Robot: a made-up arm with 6 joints.
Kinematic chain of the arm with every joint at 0, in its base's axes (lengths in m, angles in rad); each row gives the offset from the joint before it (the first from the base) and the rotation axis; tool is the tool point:
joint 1: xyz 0 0 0.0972 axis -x
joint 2: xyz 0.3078 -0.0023 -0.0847 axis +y
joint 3: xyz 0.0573 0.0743 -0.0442 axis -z
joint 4: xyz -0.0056 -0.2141 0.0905 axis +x
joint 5: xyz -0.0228 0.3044 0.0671 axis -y
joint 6: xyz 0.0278 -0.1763 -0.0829 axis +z
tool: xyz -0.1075 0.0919 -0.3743
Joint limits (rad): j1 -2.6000..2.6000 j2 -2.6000..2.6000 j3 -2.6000..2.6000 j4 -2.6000..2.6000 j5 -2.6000..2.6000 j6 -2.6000..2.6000
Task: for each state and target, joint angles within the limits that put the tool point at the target. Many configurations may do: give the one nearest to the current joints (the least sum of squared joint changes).
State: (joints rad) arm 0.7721 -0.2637 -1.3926 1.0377 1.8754 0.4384
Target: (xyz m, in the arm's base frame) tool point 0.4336 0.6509 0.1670
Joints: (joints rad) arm 0.6178 -0.6392 -1.6618 1.1105 2.2803 0.2837
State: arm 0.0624 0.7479 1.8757 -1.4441 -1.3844 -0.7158
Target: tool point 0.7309 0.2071 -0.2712
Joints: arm 0.2190 0.3491 2.4182 -1.0722 -1.9188 -0.5572
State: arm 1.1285 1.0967 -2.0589 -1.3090 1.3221 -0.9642
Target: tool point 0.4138 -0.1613 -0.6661
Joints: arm 0.9472 1.1139 -1.9354 -1.8891 0.6634 -0.8177
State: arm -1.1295 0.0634 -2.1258 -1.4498 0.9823 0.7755
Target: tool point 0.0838 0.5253 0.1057
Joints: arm -0.3902 0.2736 -2.6000 -1.4413 1.5238 0.1233
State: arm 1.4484 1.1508 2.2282 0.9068 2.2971 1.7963
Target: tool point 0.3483 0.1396 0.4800
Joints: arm 1.0891 1.2203 1.7723 0.8182 1.9096 1.6613
